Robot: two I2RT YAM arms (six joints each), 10 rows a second.
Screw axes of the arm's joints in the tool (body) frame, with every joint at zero. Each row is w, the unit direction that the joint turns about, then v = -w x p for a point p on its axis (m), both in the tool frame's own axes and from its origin. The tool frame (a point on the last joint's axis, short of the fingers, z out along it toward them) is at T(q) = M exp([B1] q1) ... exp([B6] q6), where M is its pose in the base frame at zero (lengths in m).
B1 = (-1, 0, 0, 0.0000, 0.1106, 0.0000)
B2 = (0, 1, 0, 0.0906, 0.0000, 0.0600)
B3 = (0, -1, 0, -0.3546, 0.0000, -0.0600)
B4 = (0, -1, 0, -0.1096, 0.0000, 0.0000)
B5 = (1, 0, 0, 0.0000, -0.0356, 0.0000)
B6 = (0, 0, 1, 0.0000, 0.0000, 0.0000)
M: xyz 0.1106 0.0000 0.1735 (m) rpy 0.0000 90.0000 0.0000 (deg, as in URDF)
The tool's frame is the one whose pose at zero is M.
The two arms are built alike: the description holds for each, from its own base.
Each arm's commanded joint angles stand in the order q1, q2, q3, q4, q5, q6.
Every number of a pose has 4 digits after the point.
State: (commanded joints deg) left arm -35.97 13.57 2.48 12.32 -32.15 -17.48; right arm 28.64 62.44 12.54 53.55 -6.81 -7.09
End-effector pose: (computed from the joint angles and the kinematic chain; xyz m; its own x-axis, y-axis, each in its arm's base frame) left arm 0.1078 -0.0548 0.1894 -0.0035 -0.3117 -0.9502 0.0689 0.9478 -0.3112; right arm 0.1829 0.1047 0.2057 0.1270 -0.0703 -0.9894 -0.5685 0.8123 -0.1307
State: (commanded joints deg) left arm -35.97 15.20 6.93 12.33 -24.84 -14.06; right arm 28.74 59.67 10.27 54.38 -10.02 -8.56
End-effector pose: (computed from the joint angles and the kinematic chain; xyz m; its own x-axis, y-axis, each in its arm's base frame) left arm 0.1078 -0.0598 0.2144 0.0085 -0.2786 -0.9604 0.2020 0.9411 -0.2712; right arm 0.1727 0.1018 0.2039 0.1684 -0.0748 -0.9829 -0.6072 0.7776 -0.1632
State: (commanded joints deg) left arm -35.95 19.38 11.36 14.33 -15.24 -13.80; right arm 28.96 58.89 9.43 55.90 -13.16 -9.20
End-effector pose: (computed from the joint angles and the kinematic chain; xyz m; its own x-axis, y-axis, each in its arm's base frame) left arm 0.1104 -0.0685 0.2382 0.0017 -0.2856 -0.9584 0.3659 0.8921 -0.2651; right arm 0.1679 0.1022 0.2045 0.2039 -0.0651 -0.9768 -0.6451 0.7416 -0.1841
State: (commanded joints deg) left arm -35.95 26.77 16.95 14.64 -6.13 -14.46; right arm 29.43 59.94 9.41 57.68 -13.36 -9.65
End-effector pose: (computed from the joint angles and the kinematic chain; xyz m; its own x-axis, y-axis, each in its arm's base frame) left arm 0.1196 -0.0820 0.2589 -0.0584 -0.2644 -0.9627 0.4988 0.8276 -0.2575; right arm 0.1681 0.1043 0.2045 0.2205 -0.0629 -0.9734 -0.6500 0.7346 -0.1947
